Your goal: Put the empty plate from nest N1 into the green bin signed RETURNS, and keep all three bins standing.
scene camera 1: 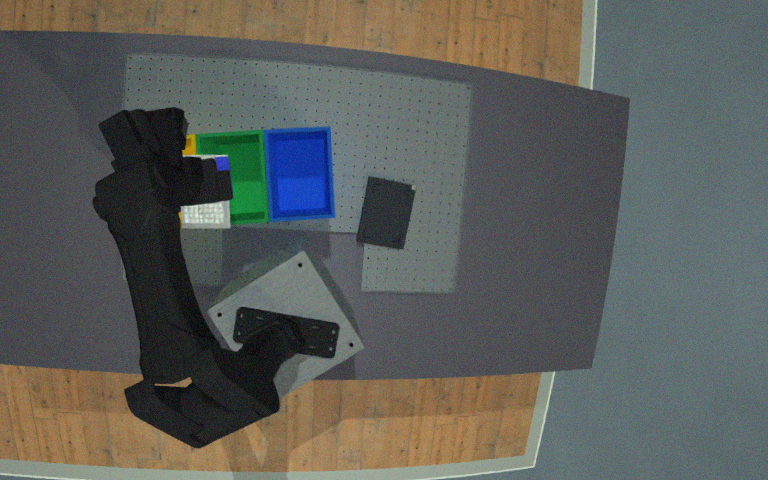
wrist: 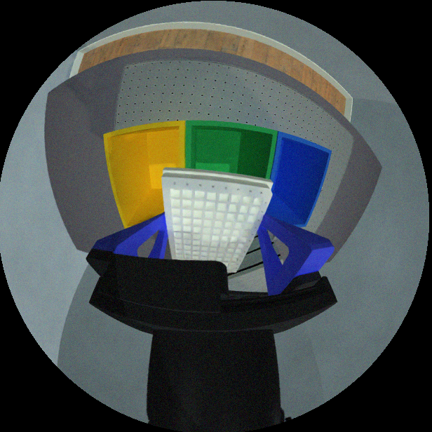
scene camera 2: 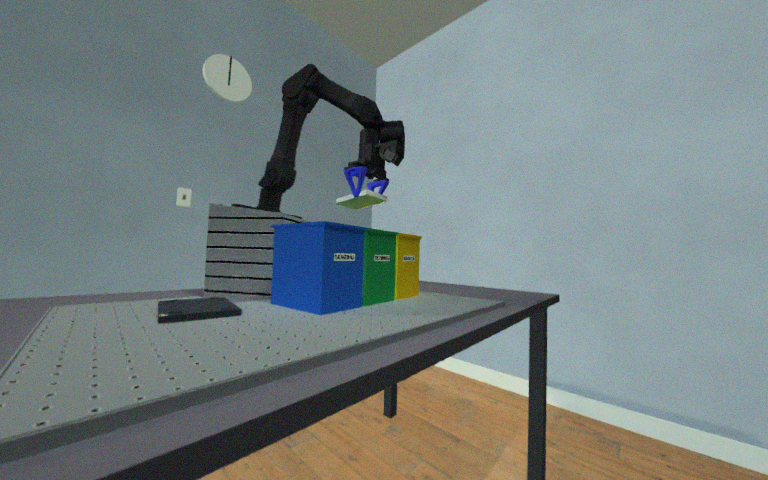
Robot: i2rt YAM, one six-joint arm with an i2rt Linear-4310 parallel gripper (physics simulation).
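Where they show: gripper, fingertip midpoint: [scene camera 1: 204,180] [scene camera 2: 365,201]; arm's base at its link origin: [scene camera 1: 286,332] [scene camera 2: 267,214].
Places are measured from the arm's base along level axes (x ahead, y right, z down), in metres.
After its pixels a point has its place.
Note:
The white plate with a grid of wells [scene camera 1: 205,215] {x 0.202, y -0.174, z -0.038 m} [scene camera 2: 362,199] {x 0.265, y -0.171, z -0.035 m} [wrist: 215,225] is held level or nearly level, high above the bins. My gripper [scene camera 2: 365,191] {x 0.261, y -0.186, z -0.034 m} [wrist: 212,216] is shut on it, a blue finger at each long side. From above, the plate covers the left part of the green bin [scene camera 1: 249,175] {x 0.277, y -0.148, z 0.232 m} [scene camera 2: 379,274] {x 0.355, y -0.167, z 0.164 m} [wrist: 215,142] and reaches over the yellow bin [scene camera 1: 190,142] {x 0.326, y -0.270, z 0.133 m} [scene camera 2: 407,274] {x 0.322, y -0.296, z 0.169 m} [wrist: 135,172]. The blue bin [scene camera 1: 300,192] {x 0.260, y -0.022, z 0.232 m} [scene camera 2: 339,283] {x 0.388, y -0.036, z 0.177 m} [wrist: 302,180] is on the green bin's other side. All three bins stand upright. Their signs are too small to read.
A dark, flat nest [scene camera 1: 386,212] {x 0.252, y 0.192, z 0.223 m} [scene camera 2: 198,308] {x 0.289, y 0.196, z 0.223 m} lies beyond the blue bin on the perforated board [scene camera 1: 419,141] {x 0.441, y 0.240, z 0.235 m} [scene camera 2: 226,345] {x 0.495, y 0.185, z 0.235 m} [wrist: 200,95], with no plate on it. The grey arm pedestal [scene camera 1: 294,288] {x 0.088, y 0.002, z 0.008 m} [scene camera 2: 237,254] {x 0.068, y 0.092, z 0.126 m} stands behind the bins in the second scene view.

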